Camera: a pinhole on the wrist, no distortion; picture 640 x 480 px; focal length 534.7 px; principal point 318.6 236.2 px. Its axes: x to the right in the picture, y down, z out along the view. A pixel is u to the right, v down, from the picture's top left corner.
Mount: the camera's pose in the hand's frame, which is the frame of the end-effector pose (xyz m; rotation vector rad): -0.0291 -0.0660 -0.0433 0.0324 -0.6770 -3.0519
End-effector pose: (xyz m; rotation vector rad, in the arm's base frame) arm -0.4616 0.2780 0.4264 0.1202 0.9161 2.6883
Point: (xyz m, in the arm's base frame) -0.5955 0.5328 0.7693
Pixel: 31 337
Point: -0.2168 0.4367 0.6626
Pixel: 554 432
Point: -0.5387 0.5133 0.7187
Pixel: 77 362
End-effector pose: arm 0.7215 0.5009 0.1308 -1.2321 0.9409 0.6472
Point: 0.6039 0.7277 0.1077
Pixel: 347 45
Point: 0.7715 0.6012 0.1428
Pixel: 184 329
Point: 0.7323 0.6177 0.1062
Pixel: 167 176
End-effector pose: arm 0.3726 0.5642 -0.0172 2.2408 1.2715 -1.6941
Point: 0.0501 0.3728 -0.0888
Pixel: 362 457
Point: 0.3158 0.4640 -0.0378
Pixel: 348 134
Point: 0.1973 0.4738 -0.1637
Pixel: 141 334
